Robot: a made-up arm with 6 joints. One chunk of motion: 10 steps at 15 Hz.
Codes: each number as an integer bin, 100 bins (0 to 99) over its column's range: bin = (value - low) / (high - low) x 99, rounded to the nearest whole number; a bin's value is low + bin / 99 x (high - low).
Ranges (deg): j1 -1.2..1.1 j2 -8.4..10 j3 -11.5..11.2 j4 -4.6..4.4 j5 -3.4..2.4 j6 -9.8..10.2
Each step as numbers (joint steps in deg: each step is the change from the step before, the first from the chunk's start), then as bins.
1 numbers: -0.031 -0.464 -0.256 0.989 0.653 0.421
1 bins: 50 43 49 61 69 51
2 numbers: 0.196 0.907 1.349 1.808 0.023 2.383
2 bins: 60 50 56 70 58 60
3 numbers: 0.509 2.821 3.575 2.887 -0.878 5.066
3 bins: 74 60 66 82 43 74
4 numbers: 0.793 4.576 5.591 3.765 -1.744 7.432
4 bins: 86 70 75 92 28 85
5 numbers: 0.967 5.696 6.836 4.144 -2.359 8.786
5 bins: 93 76 80 96 18 92
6 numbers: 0.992 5.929 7.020 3.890 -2.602 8.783
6 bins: 94 77 81 93 14 92
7 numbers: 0.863 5.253 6.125 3.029 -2.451 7.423
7 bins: 89 73 77 84 16 85
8 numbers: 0.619 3.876 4.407 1.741 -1.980 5.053
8 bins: 78 66 69 70 24 74
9 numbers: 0.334 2.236 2.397 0.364 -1.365 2.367
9 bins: 66 57 61 55 35 60
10 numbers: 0.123 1.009 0.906 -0.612 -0.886 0.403
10 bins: 57 51 54 44 43 51
